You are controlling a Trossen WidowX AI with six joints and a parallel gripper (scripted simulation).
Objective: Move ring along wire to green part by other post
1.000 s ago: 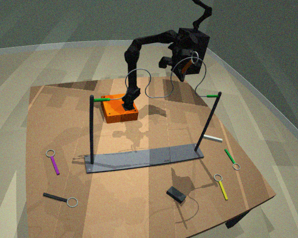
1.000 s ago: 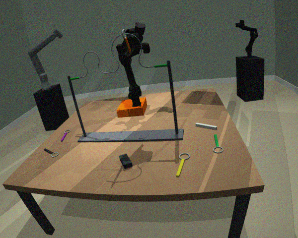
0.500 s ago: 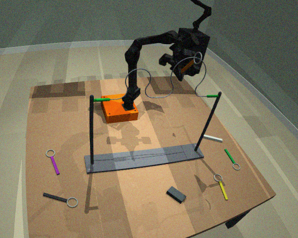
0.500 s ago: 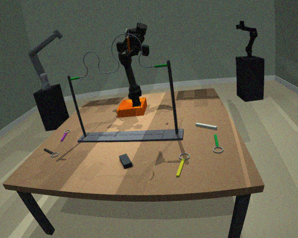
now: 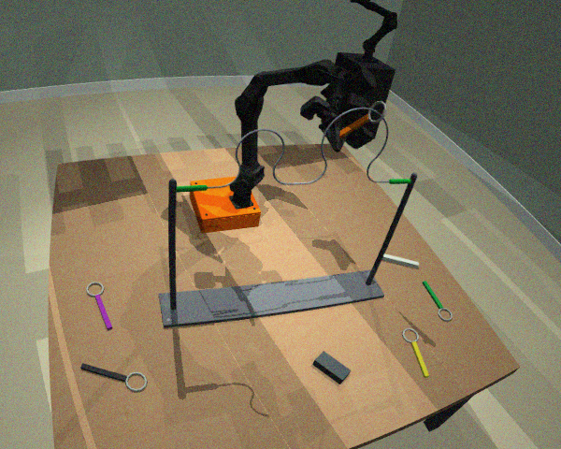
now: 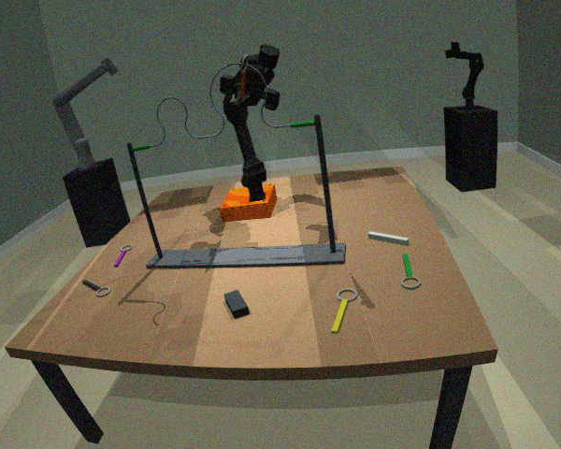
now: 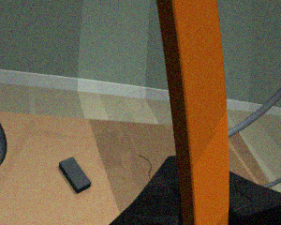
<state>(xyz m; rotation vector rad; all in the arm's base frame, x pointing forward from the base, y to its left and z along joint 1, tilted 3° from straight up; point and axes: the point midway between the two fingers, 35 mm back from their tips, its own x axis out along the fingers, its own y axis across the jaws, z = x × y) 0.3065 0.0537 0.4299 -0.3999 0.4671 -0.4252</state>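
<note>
Right now the ring with orange handle is 1 cm ahead of my gripper tip, 4 cm to the left of it and 8 cm above it. Round my gripper tip: white bar: 3 cm ahead, 40 cm to the left, 46 cm below; then yellow-handled ring: 33 cm ahead, 21 cm to the left, 46 cm below; then dark block: 28 cm ahead, 6 cm to the right, 46 cm below.
</note>
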